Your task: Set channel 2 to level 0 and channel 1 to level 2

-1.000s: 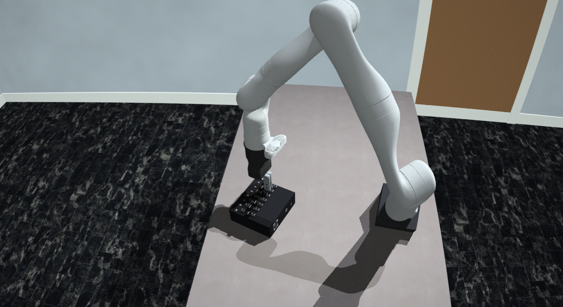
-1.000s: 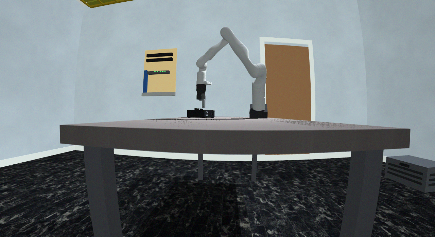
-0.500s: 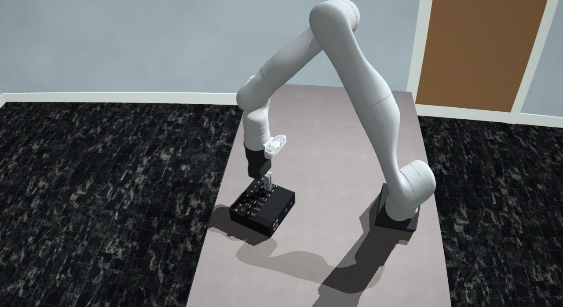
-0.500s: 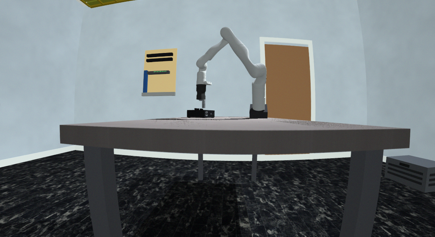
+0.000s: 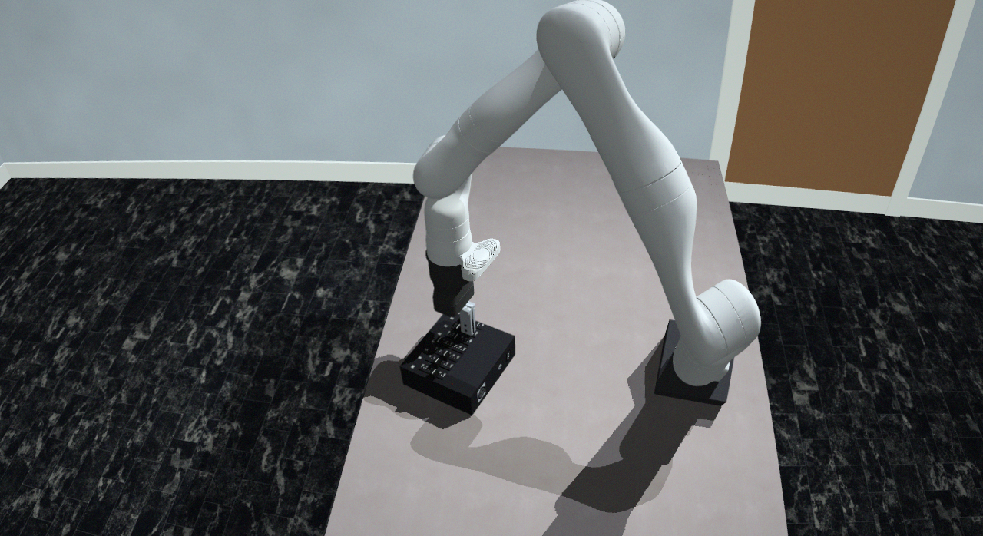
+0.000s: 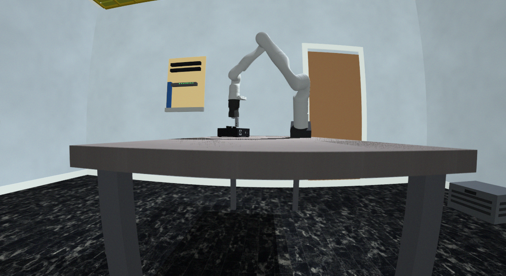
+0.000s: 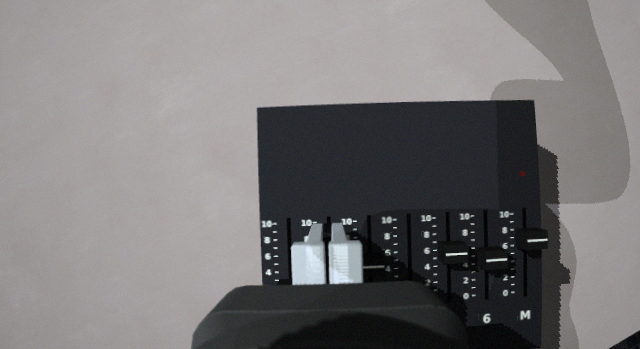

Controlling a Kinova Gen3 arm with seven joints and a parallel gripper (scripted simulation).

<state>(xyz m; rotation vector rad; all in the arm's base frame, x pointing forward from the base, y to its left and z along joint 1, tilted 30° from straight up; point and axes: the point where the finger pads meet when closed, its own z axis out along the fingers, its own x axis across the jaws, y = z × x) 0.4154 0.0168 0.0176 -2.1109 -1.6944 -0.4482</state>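
My gripper is now 20 mm short of the channel 2 cap and 20 mm above it. The rest, counted from my hand: channel 3 cap (20 mm ahead, 20 mm to the left, 20 mm below); then channel 4 cap (40 mm ahead, 40 mm to the left, 20 mm below); then channel 1 cap (20 mm ahead, 30 mm to the right, 20 mm below).
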